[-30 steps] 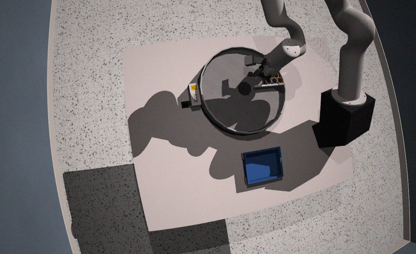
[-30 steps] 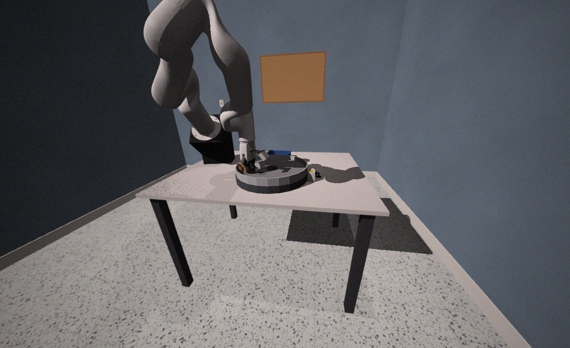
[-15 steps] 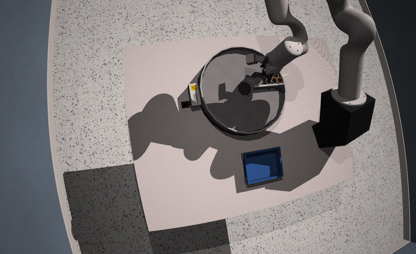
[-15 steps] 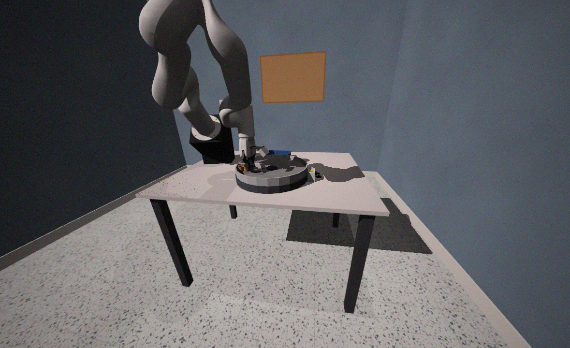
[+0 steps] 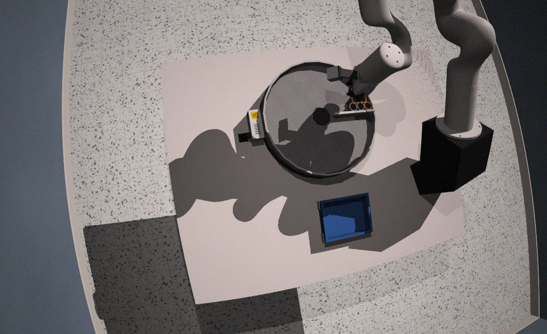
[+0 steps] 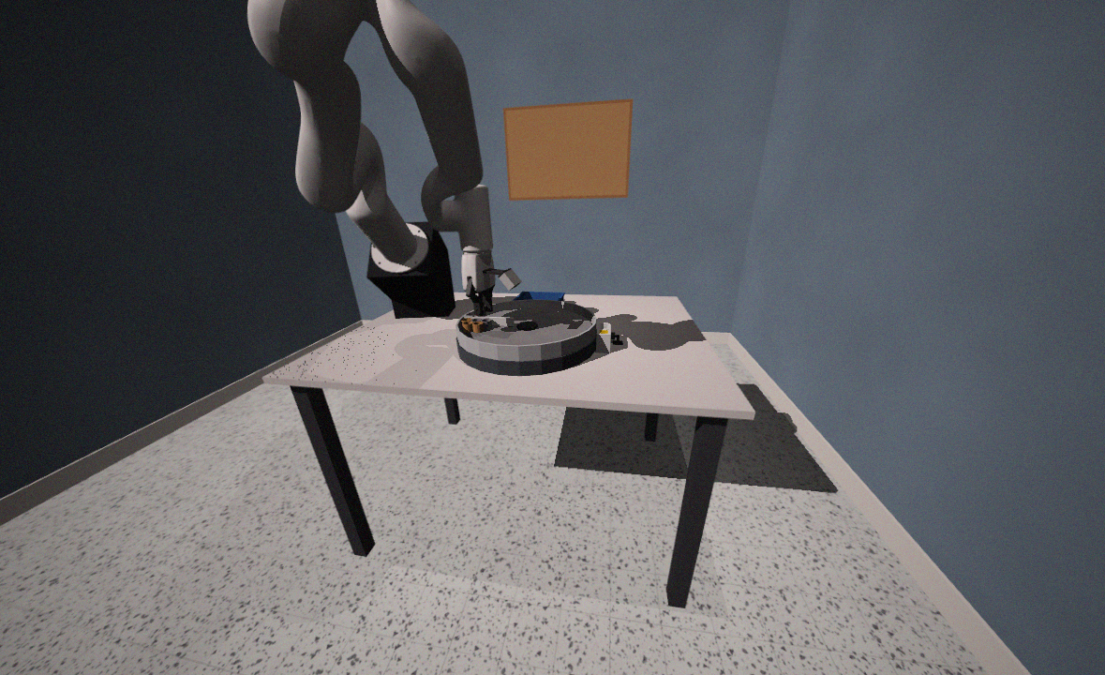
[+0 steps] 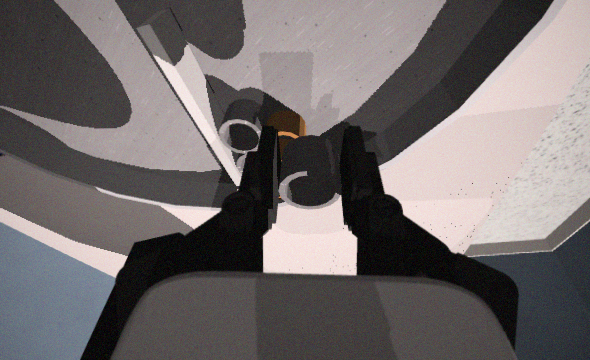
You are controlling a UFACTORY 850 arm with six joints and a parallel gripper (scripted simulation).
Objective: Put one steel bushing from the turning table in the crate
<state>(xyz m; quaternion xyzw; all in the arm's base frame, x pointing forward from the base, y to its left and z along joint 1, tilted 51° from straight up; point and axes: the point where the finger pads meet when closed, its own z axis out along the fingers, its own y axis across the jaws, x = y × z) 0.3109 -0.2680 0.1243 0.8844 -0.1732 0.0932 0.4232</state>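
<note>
Right now the blue crate is 16 cm ahead of my hand, 42 cm to the left of it and 11 cm below it. The rest, counted from my hand: grey turning table (12 cm ahead, 5 cm to the left, 9 cm below).
</note>
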